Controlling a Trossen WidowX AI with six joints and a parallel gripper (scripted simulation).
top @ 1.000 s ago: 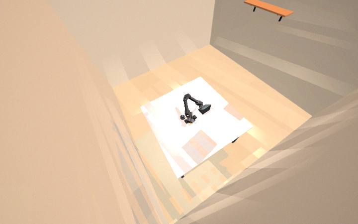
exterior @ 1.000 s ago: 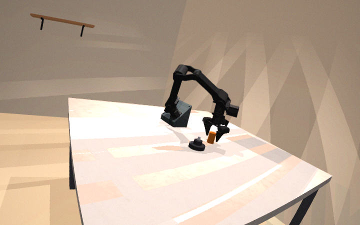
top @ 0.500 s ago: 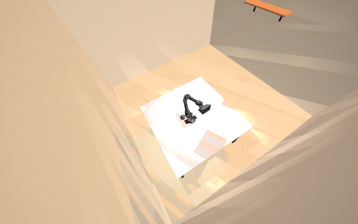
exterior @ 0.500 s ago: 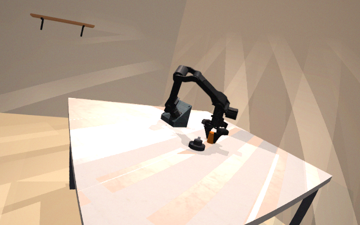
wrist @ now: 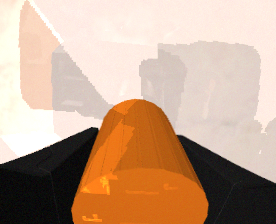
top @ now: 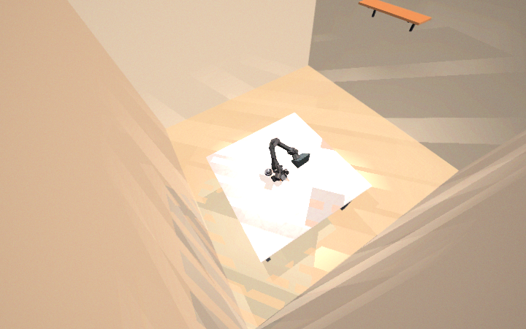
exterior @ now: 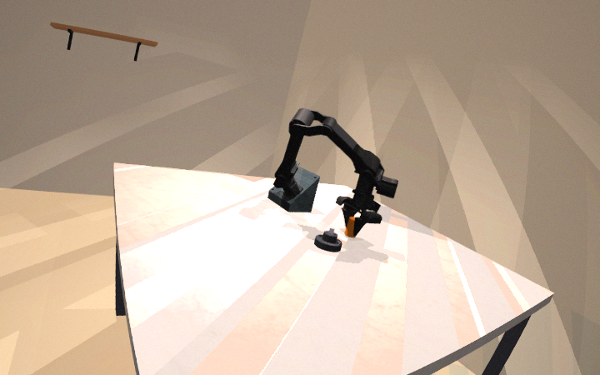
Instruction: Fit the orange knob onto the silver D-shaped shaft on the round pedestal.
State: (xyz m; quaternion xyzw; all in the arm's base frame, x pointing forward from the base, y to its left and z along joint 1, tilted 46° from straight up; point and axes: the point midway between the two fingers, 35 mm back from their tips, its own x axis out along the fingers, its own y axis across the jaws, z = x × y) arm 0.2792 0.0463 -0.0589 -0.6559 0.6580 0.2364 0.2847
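My gripper tip is now 40 mm below the orange knob. Also, from my gripper tip: round pedestal: 140 mm to the right, 50 mm ahead, 10 mm above.
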